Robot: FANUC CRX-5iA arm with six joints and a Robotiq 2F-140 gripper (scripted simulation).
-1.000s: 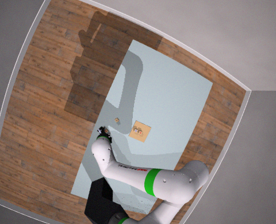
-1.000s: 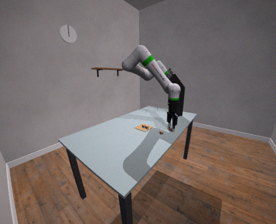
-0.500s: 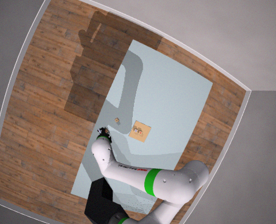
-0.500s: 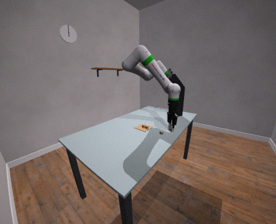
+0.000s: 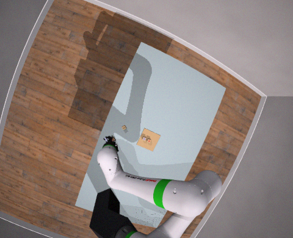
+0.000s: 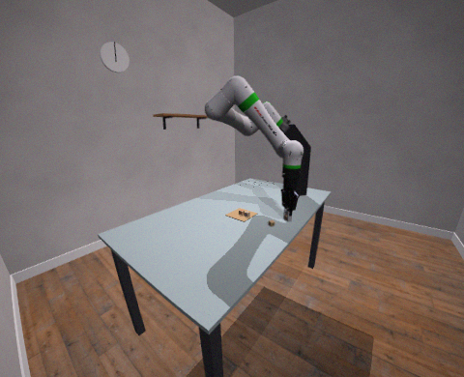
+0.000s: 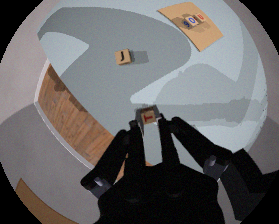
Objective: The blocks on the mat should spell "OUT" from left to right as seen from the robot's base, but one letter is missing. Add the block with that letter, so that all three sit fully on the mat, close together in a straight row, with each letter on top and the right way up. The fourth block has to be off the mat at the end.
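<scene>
Now: the mat 90 mm ahead of my hand, 260 mm to the right of it and 30 mm below it.
</scene>
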